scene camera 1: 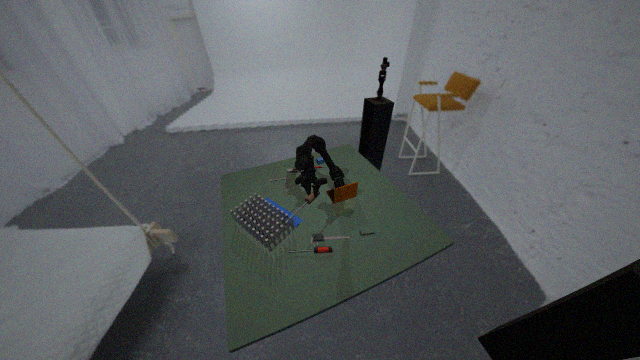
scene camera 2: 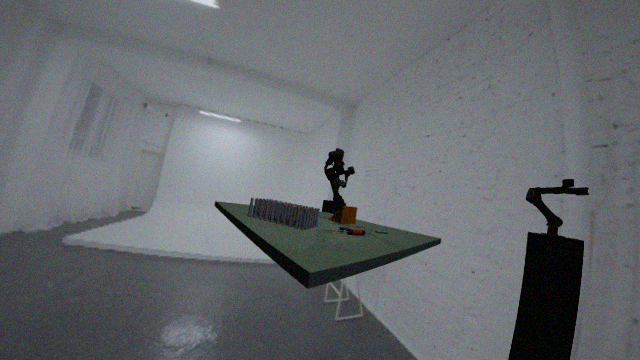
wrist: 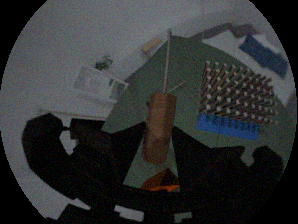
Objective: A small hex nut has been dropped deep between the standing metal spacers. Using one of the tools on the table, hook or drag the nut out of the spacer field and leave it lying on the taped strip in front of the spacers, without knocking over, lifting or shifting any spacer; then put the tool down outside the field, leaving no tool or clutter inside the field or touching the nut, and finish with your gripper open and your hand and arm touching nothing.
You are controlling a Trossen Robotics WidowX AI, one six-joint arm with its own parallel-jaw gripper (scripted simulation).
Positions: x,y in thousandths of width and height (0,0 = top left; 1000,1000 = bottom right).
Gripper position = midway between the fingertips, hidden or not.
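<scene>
There's a blue taped strip (wrist: 797,574) here, and a hook tool (wrist: 535,547) that's being carried by my gripper (wrist: 535,569).
</scene>
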